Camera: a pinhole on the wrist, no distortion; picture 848 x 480 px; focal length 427.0 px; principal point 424.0 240.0 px. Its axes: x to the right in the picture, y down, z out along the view. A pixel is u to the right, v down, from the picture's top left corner.
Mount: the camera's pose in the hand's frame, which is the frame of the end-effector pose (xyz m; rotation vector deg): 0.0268 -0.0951 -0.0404 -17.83 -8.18 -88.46
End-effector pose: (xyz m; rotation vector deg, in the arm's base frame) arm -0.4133 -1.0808 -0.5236 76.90 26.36 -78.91
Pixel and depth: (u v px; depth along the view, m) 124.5 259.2 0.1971
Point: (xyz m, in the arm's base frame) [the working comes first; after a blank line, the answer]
In the camera's frame: -0.1382 0.0089 0.1971

-0.3676 -1.2236 -0.5018
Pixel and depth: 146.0 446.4 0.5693
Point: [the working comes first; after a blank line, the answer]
In the camera's frame: -0.3706 0.2752 0.5693

-0.1275 -1.6739 -0.5574
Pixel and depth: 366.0 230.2 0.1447
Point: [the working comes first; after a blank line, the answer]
In the camera's frame: -0.0197 -0.0033 0.1447

-0.4750 -1.1639 -0.5447
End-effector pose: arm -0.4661 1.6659 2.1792 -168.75 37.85 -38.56
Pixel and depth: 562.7 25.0 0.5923
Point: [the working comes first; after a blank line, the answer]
In the camera's frame: 0.1924 -0.2982 0.5923

-0.3284 1.8216 1.5605
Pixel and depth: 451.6 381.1 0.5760
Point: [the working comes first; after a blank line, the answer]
In the camera's frame: 0.0372 0.1903 0.5760

-0.0422 1.4970 1.8357
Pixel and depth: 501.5 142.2 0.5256
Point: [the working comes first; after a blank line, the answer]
In the camera's frame: 0.0954 -0.1204 0.5256

-0.2683 1.6903 1.7174
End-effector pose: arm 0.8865 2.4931 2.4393 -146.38 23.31 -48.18
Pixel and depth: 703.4 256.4 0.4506
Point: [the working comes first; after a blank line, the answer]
In the camera's frame: 0.2948 0.0173 0.4506

1.2890 2.8096 2.2623
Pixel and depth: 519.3 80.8 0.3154
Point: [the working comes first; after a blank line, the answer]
In the camera's frame: 0.0704 -0.1176 0.3154

1.0344 2.6643 2.2324
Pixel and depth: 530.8 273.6 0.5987
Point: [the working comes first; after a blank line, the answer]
In the camera's frame: 0.1497 0.0471 0.5987

1.3544 2.6643 2.1263
